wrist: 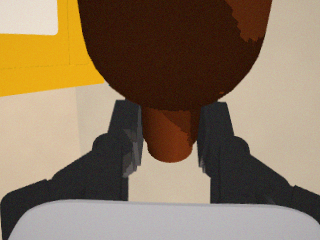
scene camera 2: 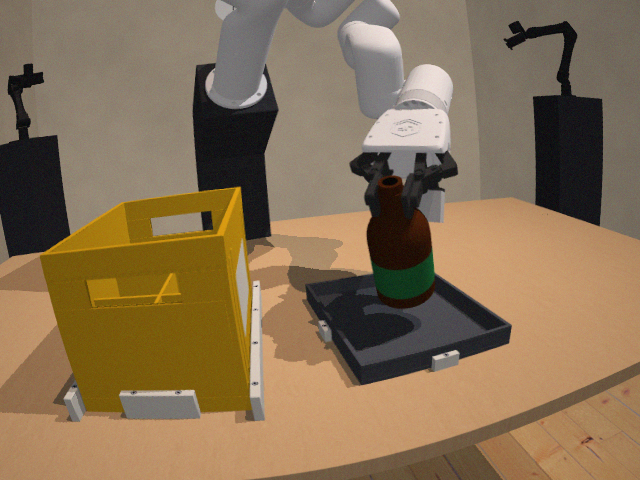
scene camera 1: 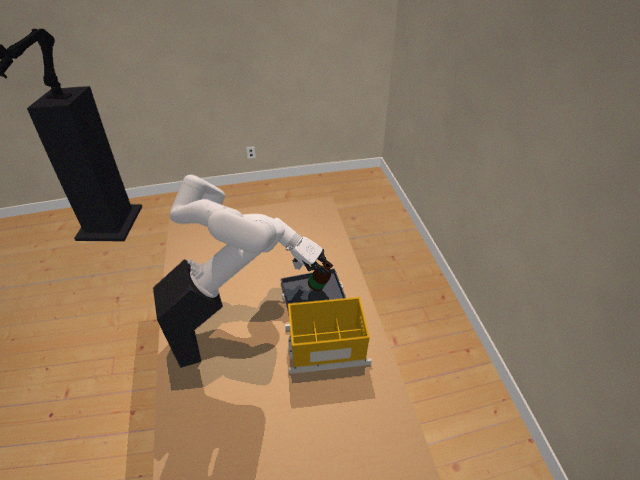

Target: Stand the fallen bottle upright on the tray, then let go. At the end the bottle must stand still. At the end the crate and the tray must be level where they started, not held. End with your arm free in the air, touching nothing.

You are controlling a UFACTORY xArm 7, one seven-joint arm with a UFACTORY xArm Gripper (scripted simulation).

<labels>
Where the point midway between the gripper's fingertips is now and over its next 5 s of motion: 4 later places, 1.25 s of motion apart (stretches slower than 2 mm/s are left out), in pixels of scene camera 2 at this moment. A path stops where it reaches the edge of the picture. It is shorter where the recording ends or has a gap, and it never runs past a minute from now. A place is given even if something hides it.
The gripper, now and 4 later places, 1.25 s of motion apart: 388,208; 390,235; 392,223; 389,161; 385,140
</labels>
